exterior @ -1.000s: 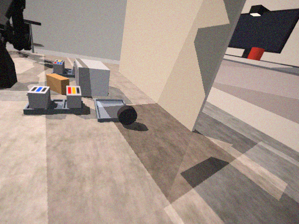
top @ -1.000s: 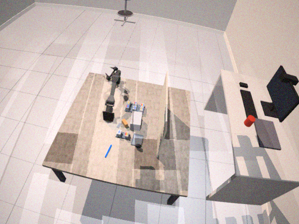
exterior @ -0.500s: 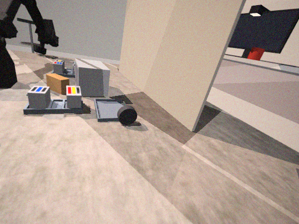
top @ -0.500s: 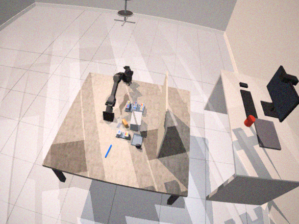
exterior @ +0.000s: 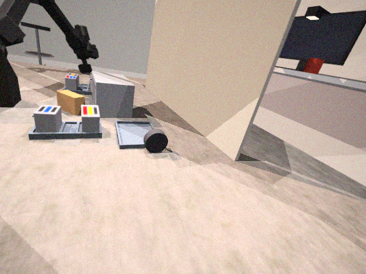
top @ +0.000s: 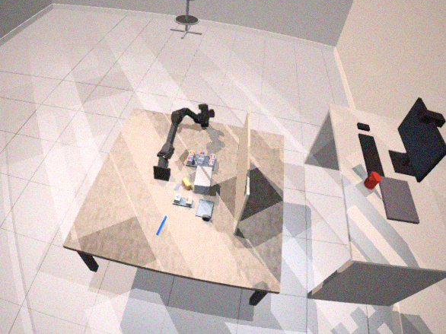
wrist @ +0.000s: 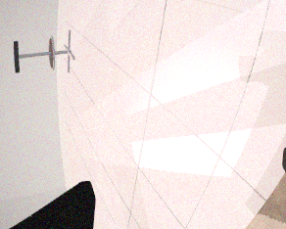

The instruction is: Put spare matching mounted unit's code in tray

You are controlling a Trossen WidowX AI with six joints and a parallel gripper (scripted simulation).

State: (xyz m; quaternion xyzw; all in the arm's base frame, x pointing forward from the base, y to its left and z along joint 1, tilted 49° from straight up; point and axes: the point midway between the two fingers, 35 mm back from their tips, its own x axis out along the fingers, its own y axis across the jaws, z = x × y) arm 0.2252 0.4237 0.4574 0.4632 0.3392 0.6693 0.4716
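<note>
My gripper tip is now 90 mm past the grey spare block, 840 mm to the left of it and 10 mm above it. From my gripper tip the other things lie so: tall beige panel 300 mm ahead, 690 mm to the right, 180 mm above; then grey mounted unit 60 mm ahead, 670 mm to the right; then brown box 50 mm behind, 710 mm to the right, 20 mm below.
</note>
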